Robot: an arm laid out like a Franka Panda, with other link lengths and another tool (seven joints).
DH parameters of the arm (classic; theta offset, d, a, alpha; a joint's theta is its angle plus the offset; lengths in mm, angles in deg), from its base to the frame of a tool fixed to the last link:
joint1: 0 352.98 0 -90
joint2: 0 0 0 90
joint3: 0 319.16 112.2 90
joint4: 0 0 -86.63 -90
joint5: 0 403.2 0 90
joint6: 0 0 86.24 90
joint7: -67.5 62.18 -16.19 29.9
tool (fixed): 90 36.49 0 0
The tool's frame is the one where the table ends.
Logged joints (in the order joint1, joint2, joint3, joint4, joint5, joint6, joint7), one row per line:
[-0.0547, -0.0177, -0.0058, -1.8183, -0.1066, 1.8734, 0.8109]
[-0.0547, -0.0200, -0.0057, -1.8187, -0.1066, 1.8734, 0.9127]
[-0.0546, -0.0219, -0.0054, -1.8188, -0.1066, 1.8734, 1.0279]
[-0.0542, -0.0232, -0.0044, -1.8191, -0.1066, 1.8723, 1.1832]
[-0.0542, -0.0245, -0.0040, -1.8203, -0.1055, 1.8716, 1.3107]
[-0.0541, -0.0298, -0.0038, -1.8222, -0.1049, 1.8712, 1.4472]
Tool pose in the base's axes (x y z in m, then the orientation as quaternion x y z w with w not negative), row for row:
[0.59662, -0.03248, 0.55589, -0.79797, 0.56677, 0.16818, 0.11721]
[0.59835, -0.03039, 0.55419, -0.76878, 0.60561, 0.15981, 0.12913]
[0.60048, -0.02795, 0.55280, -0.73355, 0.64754, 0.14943, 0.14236]
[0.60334, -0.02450, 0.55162, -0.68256, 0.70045, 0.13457, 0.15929]
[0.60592, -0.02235, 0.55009, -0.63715, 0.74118, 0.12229, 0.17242]
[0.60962, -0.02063, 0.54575, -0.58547, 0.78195, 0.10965, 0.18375]
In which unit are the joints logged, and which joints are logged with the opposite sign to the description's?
The joints are logged in radians. Opposite sign: joint2.
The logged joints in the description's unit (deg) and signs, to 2 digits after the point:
[-3.13, 1.01, -0.33, -104.18, -6.11, 107.34, 46.46]
[-3.13, 1.15, -0.33, -104.20, -6.11, 107.34, 52.29]
[-3.13, 1.25, -0.31, -104.21, -6.11, 107.34, 58.89]
[-3.11, 1.33, -0.25, -104.23, -6.11, 107.27, 67.79]
[-3.11, 1.40, -0.23, -104.30, -6.04, 107.23, 75.10]
[-3.10, 1.71, -0.22, -104.40, -6.01, 107.21, 82.92]

